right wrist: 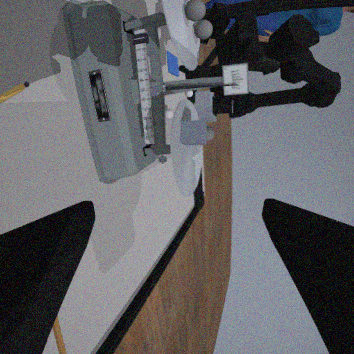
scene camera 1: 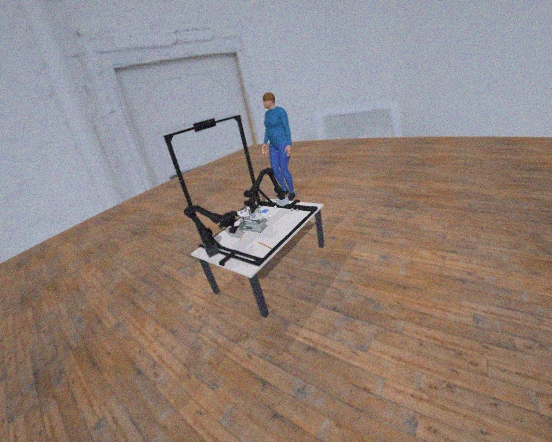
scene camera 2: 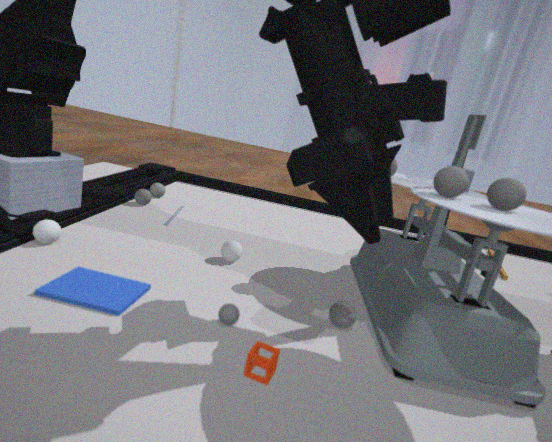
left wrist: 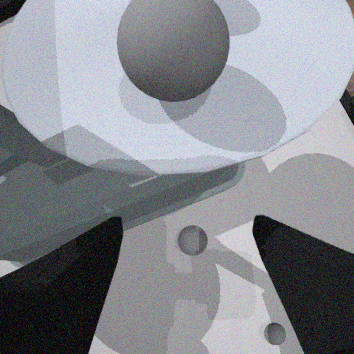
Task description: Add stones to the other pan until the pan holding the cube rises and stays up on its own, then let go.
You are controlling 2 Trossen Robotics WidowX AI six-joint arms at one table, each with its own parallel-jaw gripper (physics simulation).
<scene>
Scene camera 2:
my left gripper: 382,231
blue flat pad: 83,287, on the table
orange wire cube: 269,365, on the table
</scene>
